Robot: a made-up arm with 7 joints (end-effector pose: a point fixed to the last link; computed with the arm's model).
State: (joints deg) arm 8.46 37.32 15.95 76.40 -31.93 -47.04 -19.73
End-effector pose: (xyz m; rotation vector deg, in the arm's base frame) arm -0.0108 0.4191 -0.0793 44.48 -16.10 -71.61
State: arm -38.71 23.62 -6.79 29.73 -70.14 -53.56 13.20
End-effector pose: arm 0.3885 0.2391 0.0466 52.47 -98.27 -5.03
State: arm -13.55 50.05 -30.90 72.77 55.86 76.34 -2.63
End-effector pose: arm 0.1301 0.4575 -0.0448 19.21 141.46 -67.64
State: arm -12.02 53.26 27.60 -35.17 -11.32 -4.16 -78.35
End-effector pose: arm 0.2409 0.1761 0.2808 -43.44 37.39 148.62
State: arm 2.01 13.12 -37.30 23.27 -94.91 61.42 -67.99
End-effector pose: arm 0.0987 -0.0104 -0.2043 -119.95 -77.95 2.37
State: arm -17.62 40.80 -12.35 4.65 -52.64 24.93 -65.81
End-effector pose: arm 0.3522 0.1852 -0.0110 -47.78 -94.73 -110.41
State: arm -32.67 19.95 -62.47 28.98 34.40 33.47 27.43
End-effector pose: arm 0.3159 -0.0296 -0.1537 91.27 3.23 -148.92
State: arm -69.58 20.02 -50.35 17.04 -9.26 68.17 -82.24
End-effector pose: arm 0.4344 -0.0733 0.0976 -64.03 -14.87 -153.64
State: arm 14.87 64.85 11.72 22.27 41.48 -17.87 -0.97
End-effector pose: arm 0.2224 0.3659 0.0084 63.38 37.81 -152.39
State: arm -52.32 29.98 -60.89 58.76 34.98 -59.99 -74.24
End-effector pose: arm 0.3271 0.0667 -0.0712 36.11 -9.61 109.06
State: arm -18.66 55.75 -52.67 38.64 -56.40 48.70 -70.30
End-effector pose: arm 0.1964 0.3079 -0.1540 -77.99 -20.97 -71.22
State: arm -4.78 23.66 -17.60 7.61 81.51 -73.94 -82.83
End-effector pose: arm 0.1636 0.0577 -0.0953 21.70 -16.06 92.42
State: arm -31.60 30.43 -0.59 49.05 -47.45 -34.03 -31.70
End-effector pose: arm 0.3464 0.2984 -0.0219 45.14 -88.78 -75.47
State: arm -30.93 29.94 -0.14 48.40 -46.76 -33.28 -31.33
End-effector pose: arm 0.3450 0.2966 -0.0255 44.29 -88.29 -75.37
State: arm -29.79 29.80 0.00 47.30 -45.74 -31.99 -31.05
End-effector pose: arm 0.3430 0.2950 -0.0292 42.85 -87.27 -76.34
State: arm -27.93 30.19 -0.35 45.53 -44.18 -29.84 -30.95
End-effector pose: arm 0.3397 0.2937 -0.0335 40.41 -85.33 -78.96
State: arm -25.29 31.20 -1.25 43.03 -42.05 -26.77 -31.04
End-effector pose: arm 0.3350 0.2924 -0.0386 36.84 -82.24 -83.28
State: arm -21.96 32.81 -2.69 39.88 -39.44 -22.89 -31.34
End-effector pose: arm 0.3283 0.2906 -0.0448 32.10 -77.86 -88.98
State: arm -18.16 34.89 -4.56 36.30 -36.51 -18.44 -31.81
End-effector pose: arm 0.3196 0.2880 -0.0524 26.30 -72.24 -95.41
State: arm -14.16 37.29 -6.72 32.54 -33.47 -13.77 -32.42
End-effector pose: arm 0.3087 0.2846 -0.0612 19.81 -65.69 -101.86
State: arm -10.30 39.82 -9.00 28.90 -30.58 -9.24 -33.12
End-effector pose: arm 0.2964 0.2807 -0.0705 13.11 -58.75 -107.70
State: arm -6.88 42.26 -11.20 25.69 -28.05 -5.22 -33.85
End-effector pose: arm 0.2837 0.2771 -0.0793 6.79 -52.09 -112.52
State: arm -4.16 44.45 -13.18 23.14 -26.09 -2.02 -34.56
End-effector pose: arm 0.2723 0.2743 -0.0864 1.39 -46.39 -116.17
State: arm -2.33 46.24 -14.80 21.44 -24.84 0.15 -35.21
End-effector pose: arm 0.2636 0.2726 -0.0913 -2.67 -42.18 -118.69
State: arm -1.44 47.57 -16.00 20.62 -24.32 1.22 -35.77
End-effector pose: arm 0.2588 0.2723 -0.0935 -5.18 -39.70 -120.26
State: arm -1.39 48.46 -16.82 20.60 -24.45 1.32 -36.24
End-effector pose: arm 0.2579 0.2731 -0.0934 -6.27 -38.83 -121.11
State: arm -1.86 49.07 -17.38 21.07 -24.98 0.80 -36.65
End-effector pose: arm 0.2595 0.2747 -0.0917 -6.41 -38.99 -121.54
